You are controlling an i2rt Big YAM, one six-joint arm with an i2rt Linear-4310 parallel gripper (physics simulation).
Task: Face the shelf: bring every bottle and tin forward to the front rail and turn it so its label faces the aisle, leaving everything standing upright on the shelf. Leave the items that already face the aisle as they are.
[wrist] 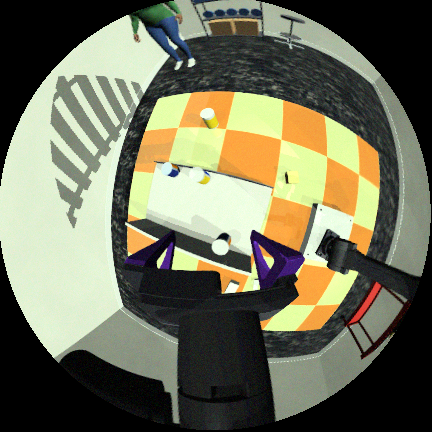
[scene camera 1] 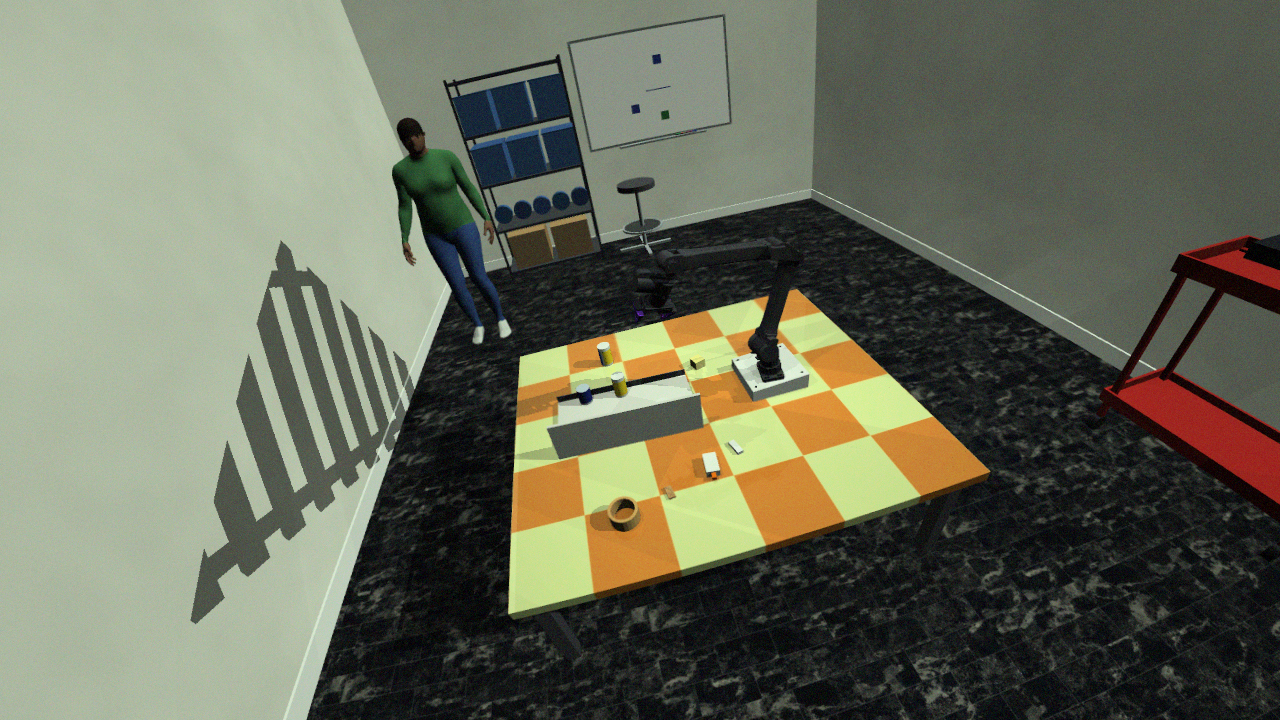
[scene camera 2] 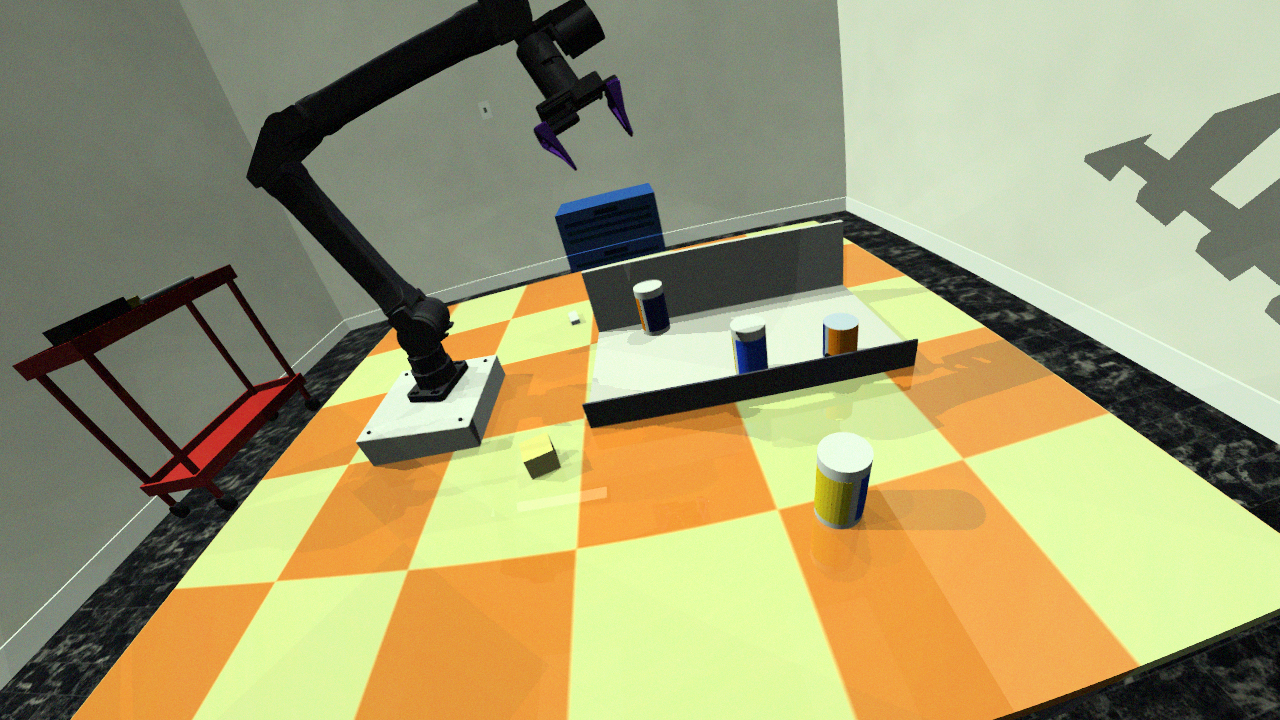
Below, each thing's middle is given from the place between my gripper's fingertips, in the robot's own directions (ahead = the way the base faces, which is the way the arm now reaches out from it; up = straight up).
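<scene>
Grey shelf (scene camera 2: 793, 279): my gripper 320 mm above it, 150 mm short of it, 50 mm to the right of it. Yellow block (scene camera 2: 538, 454): well below my hand, a fair way behind it, a fair way to the right of it. Shelf back wall (scene camera 2: 764, 266): 320 mm below my hand, 130 mm ahead of it, 190 mm to the left of it. Dark front rail (scene camera 2: 826, 370): 380 mm below my hand, 170 mm ahead of it, 100 mm to the right of it.
</scene>
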